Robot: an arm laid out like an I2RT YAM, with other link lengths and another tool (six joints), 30 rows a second.
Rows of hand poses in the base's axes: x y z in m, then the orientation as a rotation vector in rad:
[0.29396, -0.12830, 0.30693, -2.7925, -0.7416, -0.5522]
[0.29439, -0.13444, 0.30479, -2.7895, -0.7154, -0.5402]
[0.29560, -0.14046, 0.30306, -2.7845, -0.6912, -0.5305]
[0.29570, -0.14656, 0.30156, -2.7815, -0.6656, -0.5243]
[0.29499, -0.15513, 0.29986, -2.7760, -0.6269, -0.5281]
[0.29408, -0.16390, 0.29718, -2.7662, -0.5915, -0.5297]
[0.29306, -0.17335, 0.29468, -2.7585, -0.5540, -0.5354]
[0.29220, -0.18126, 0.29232, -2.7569, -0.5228, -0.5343]
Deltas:
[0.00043, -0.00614, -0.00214, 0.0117, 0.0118, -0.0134]
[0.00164, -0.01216, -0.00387, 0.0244, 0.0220, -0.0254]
[0.00174, -0.01826, -0.00537, 0.0357, 0.0298, -0.0393]
[0.00103, -0.02683, -0.00707, 0.0533, 0.0324, -0.0616]
[0.00012, -0.03560, -0.00975, 0.0736, 0.0366, -0.0805]
[-0.00090, -0.04505, -0.01225, 0.0922, 0.0378, -0.1020]
[-0.00176, -0.05296, -0.01461, 0.1030, 0.0423, -0.1211]

